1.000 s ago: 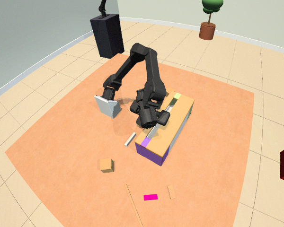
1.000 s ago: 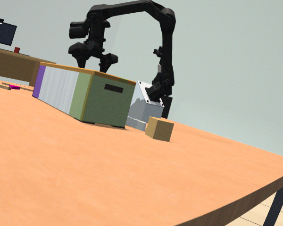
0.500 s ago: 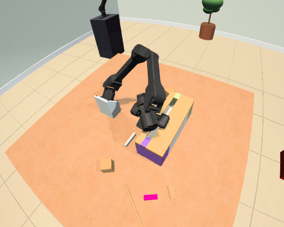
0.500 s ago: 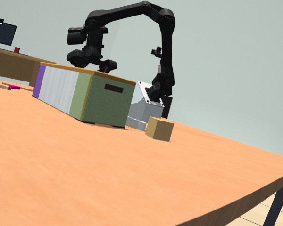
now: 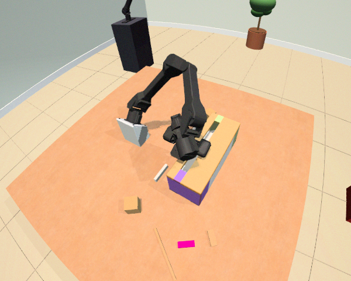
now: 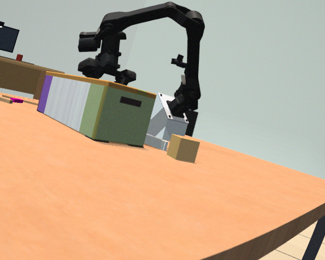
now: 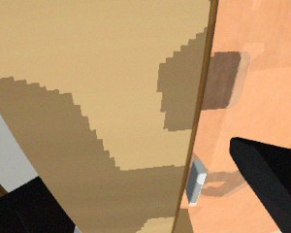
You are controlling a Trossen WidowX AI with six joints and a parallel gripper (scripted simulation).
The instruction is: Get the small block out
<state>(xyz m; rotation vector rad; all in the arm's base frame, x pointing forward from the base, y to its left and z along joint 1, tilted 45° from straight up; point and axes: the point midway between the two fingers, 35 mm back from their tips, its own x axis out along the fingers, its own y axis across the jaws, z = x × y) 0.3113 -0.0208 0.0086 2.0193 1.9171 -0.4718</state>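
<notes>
Now: the tan block 50 mm ahead of my gripper tip and 30 mm to the left of it. Also, from my gripper tip: long box (40 mm ahead, 20 mm to the left, 30 mm below); thin stick (110 mm ahead, 400 mm to the right, 80 mm below).
</notes>
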